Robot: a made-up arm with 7 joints.
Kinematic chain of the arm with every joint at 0, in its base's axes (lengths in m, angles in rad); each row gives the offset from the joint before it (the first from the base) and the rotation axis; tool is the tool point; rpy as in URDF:
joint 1: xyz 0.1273 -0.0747 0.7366 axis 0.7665 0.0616 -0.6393
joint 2: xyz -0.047 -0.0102 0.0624 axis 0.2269 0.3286 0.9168
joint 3: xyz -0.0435 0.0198 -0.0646 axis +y
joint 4: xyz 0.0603 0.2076 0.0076 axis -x
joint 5: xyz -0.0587 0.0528 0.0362 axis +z
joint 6: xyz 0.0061 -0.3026 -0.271 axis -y
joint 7: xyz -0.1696 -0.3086 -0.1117 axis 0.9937 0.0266 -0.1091
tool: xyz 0.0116 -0.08 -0.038 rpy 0 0 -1.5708
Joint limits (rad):
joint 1: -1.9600..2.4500
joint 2: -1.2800..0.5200
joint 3: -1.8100..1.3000
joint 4: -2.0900..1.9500
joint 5: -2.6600..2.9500
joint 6: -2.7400..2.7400
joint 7: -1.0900..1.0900
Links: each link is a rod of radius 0.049 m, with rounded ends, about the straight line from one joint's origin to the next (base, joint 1, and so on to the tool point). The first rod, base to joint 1, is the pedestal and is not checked.
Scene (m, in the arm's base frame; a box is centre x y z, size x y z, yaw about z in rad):
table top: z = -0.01
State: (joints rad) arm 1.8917 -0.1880 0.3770 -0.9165 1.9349 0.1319 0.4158
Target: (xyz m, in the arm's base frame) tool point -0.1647 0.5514 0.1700
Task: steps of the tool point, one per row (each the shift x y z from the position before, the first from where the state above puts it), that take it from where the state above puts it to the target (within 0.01 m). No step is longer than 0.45 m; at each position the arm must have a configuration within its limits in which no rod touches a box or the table.
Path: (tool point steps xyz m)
1: 0.0285 0.3655 0.0933
2: -0.1430 0.3618 -0.0218
3: -0.2914 0.2495 -0.1302
4: -0.3740 0.0531 -0.1888
5: -0.3659 -0.1710 -0.1685

